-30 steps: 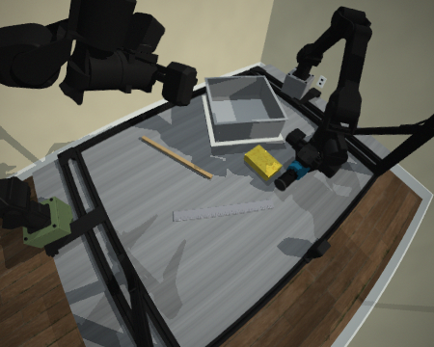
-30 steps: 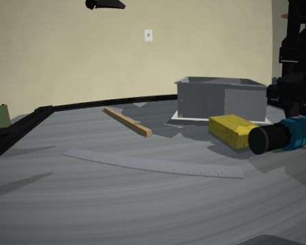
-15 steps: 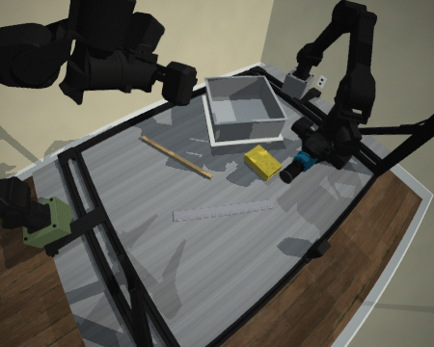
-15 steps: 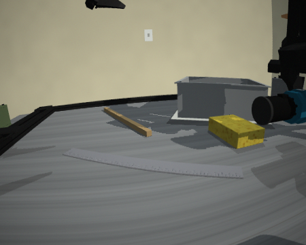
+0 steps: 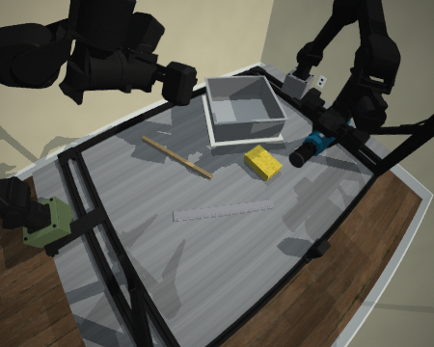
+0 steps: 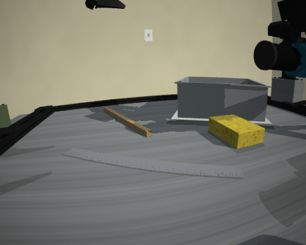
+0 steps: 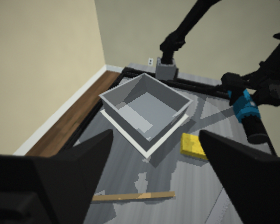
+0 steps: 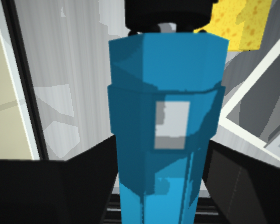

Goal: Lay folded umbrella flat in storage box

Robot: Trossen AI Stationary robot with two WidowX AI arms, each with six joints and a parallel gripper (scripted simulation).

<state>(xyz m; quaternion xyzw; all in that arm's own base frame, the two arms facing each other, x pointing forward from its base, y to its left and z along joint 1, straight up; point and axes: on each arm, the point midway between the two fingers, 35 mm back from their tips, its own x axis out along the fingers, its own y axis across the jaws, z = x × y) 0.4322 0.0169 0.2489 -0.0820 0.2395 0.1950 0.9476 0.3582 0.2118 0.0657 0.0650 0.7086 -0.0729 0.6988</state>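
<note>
My right gripper is now 320 mm short of the grey storage box, 120 mm above it and 10 mm to the right of it. Round my right hand: wooden stick: 330 mm to the left, 290 mm ahead, 170 mm below; grey ruler: 320 mm to the left, 170 mm below, 40 mm ahead; folded umbrella: 10 mm below.
</note>
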